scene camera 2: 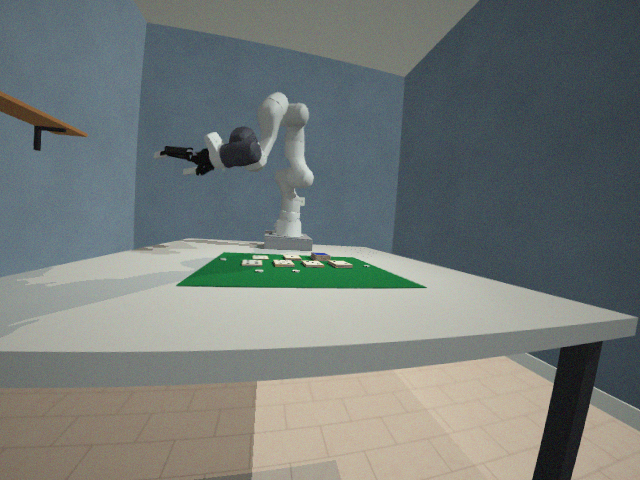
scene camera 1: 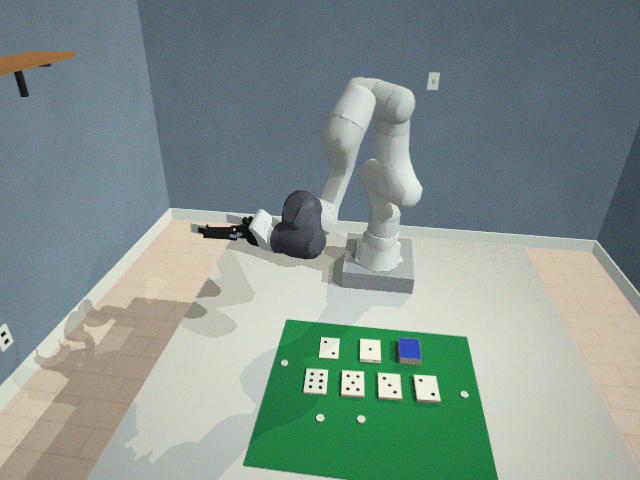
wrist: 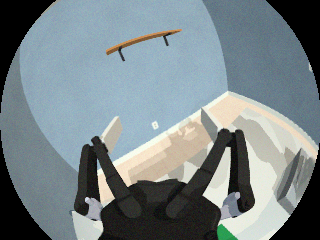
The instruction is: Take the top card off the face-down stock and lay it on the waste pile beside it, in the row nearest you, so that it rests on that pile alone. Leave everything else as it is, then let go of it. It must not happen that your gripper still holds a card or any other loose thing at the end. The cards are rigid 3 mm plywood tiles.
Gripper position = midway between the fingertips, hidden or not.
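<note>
Green mat (scene camera 1: pixel 454 432): visible, and present in scene camera 2 too (scene camera 2: pixel 218 273). My gripper (scene camera 1: pixel 210 222): visible, with further sightings of the gripper in scene camera 2 (scene camera 2: pixel 170 164) and in the wrist view (wrist: pixel 160 118).
</note>
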